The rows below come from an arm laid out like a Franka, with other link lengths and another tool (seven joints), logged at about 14 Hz.
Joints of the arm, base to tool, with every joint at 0 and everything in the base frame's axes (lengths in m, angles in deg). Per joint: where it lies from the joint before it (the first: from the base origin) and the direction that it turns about. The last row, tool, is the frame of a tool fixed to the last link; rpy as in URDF.
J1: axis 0 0 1 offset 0 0 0.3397
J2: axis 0 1 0 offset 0 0 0
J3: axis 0 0 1 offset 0 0 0.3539
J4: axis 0 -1 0 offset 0.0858 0 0
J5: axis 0 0 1 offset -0.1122 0 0.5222
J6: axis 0 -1 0 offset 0 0 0
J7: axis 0 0 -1 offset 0.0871 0 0
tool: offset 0.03 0.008 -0.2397 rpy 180 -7.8 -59.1
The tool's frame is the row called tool.
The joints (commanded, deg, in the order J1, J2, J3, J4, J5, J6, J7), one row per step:
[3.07, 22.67, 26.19, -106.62, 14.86, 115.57, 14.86]
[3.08, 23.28, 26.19, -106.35, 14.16, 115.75, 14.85]
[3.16, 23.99, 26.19, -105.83, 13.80, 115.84, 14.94]
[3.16, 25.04, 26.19, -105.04, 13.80, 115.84, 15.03]
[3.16, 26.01, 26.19, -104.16, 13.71, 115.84, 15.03]
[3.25, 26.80, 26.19, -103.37, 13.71, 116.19, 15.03]
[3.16, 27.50, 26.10, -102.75, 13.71, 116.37, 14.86]
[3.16, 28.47, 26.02, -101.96, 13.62, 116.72, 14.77]
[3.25, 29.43, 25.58, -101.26, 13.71, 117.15, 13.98]
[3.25, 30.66, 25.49, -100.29, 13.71, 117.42, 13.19]
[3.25, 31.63, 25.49, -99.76, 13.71, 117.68, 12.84]
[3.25, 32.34, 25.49, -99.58, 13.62, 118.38, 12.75]
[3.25, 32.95, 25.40, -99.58, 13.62, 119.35, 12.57]
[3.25, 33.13, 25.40, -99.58, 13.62, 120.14, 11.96]
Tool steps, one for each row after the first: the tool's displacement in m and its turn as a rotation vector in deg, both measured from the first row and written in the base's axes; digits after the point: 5 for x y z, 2 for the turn. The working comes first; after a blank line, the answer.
Tool pose at each row, in the base's axes (x y z in m, rotation vector in deg; the steps are taken from these numbers as rounded here):
[0.64035, 0.41449, 0.17058, -158.01, 78.57, 28.13]
[0.64205, 0.41356, 0.16553, -158.51, 78.32, 27.81]
[0.64432, 0.41472, 0.16192, -158.62, 78.24, 27.83]
[0.64763, 0.41632, 0.15713, -158.28, 78.44, 28.52]
[0.65198, 0.41790, 0.15396, -157.98, 78.45, 28.90]
[0.65696, 0.42087, 0.15239, -157.48, 78.40, 28.81]
[0.66193, 0.42021, 0.14984, -157.06, 78.47, 28.89]
[0.66753, 0.42085, 0.14565, -156.60, 78.55, 28.91]
[0.67416, 0.41884, 0.13988, -156.23, 78.14, 28.84]
[0.67983, 0.41992, 0.13410, -155.97, 77.32, 29.06]
[0.68202, 0.42105, 0.12747, -155.79, 77.02, 29.49]
[0.68412, 0.42165, 0.12096, -155.48, 77.11, 29.38]
[0.68666, 0.42132, 0.11403, -155.02, 77.30, 29.04]
[0.68940, 0.42220, 0.11268, -154.82, 76.60, 28.26]

[0.00170, -0.00093, -0.00505, -0.32, -0.11, 0.32]
[0.00397, 0.00023, -0.00866, -0.36, -0.08, 0.41]
[0.00728, 0.00183, -0.01345, -0.09, 0.30, 0.19]
[0.01163, 0.00341, -0.01662, 0.19, 0.46, 0.07]
[0.01661, 0.00638, -0.01819, 0.59, 0.25, -0.12]
[0.02158, 0.00572, -0.02074, 0.90, 0.20, -0.33]
[0.02718, 0.00636, -0.02493, 1.22, 0.10, -0.56]
[0.03381, 0.00435, -0.03070, 1.71, -0.13, -0.51]
[0.03948, 0.00543, -0.03648, 2.34, -0.23, -0.20]
[0.04167, 0.00656, -0.04311, 2.69, -0.06, -0.11]
[0.04377, 0.00716, -0.04962, 2.87, -0.20, -0.29]
[0.04631, 0.00683, -0.05655, 3.09, -0.51, -0.60]
[0.04905, 0.00771, -0.05790, 3.48, -1.21, -0.35]

